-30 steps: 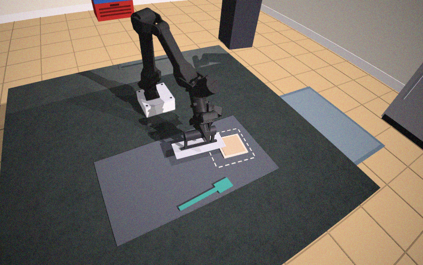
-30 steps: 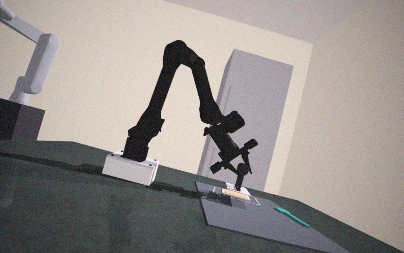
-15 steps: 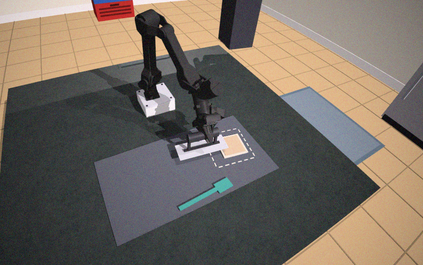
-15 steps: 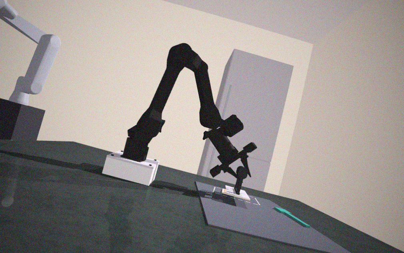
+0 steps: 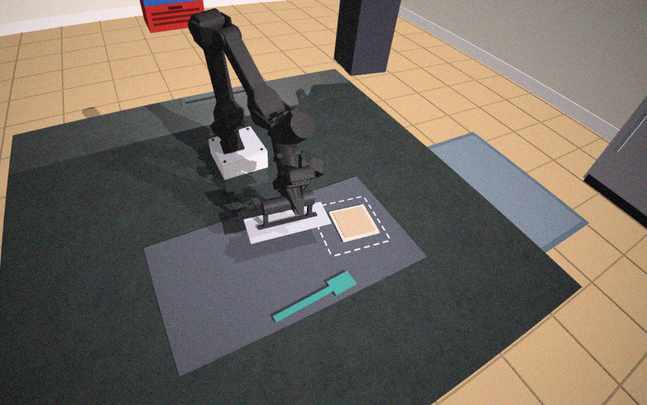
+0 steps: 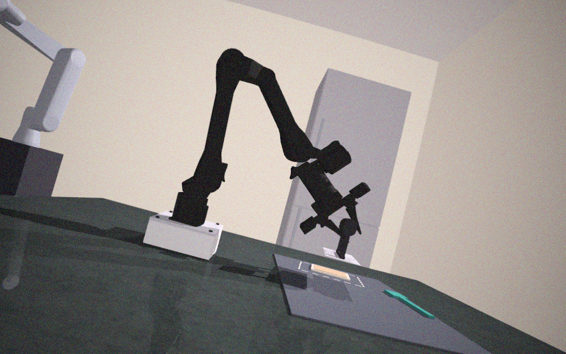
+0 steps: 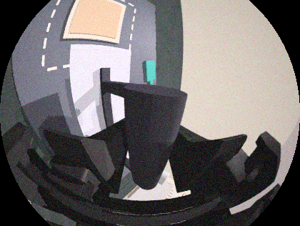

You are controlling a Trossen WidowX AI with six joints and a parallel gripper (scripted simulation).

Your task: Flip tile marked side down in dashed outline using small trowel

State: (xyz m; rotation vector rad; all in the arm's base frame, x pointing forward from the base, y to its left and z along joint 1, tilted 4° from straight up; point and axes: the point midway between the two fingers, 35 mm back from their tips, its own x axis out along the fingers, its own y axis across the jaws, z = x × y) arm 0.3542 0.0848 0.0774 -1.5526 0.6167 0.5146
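Right now the grey mat is 14 cm below my gripper tip, 3 cm to the right of it and 2 cm ahead of it. The rest, counted from my gripper tip: teal spatula-like tool (15 cm ahead, 11 cm below); then tile (17 cm to the left, 11 cm below, 2 cm behind); then trowel (3 cm behind, 1 cm below).
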